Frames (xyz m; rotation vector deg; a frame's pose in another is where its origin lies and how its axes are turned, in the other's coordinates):
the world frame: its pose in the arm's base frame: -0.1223 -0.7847 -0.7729 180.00 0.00 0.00
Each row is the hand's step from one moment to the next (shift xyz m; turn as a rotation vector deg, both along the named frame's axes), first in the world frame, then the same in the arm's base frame.
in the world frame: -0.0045 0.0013 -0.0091 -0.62 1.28 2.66
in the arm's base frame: -0.0045 -0.0013 0.0091 -0.62 -1.28 -2.66
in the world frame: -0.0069 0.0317 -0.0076 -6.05 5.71 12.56
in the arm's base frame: -0.0069 -0.0317 0.0076 -6.05 -5.71 -12.56
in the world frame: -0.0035 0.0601 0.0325 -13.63 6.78 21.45
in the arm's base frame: -0.0035 -0.0601 -0.0325 -13.63 -6.78 -21.45
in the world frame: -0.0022 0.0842 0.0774 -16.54 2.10 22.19
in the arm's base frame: -0.0022 -0.0842 -0.0774 -16.54 -2.10 -22.19
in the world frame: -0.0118 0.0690 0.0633 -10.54 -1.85 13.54
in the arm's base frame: -0.0118 -0.0690 -0.0633 -10.54 1.85 -13.54
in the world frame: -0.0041 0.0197 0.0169 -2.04 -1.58 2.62
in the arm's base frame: -0.0041 -0.0197 -0.0169 -2.04 1.58 -2.62
